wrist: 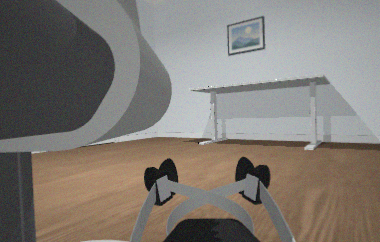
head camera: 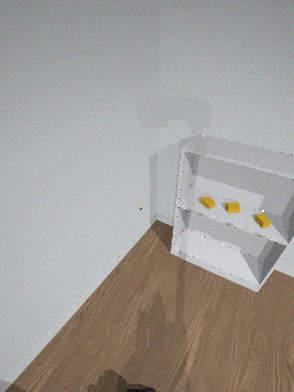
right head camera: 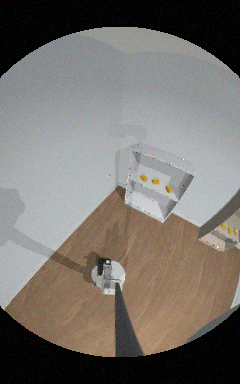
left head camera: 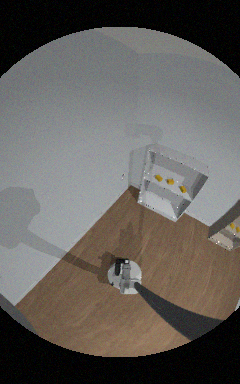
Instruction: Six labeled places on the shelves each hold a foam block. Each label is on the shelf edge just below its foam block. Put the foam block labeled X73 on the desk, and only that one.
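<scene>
Three yellow foam blocks [head camera: 207, 202] [head camera: 233, 207] [head camera: 262, 220] sit in a row on the middle board of a low white shelf [head camera: 210, 260] [left head camera: 159, 205] [right head camera: 145, 206]. More yellow foam blocks [left head camera: 232, 226] [right head camera: 229, 230] sit on a tan shelf [left head camera: 226, 243] [right head camera: 216, 243] at the right edge of both side head views. The labels are too small to read, so I cannot tell which block is X73. The white desk [wrist: 260, 85] stands across the room in the wrist view. My gripper [wrist: 206, 172] is open and empty, with its fingertips apart over the floor, far from the desk.
A wall [head camera: 75, 150] runs along the left and meets the back wall in a corner beside the white shelf. My round base [left head camera: 135, 275] [right head camera: 118, 272] stands on the wooden floor [head camera: 215, 340] before the white shelf. A framed picture [wrist: 246, 36] hangs above the desk.
</scene>
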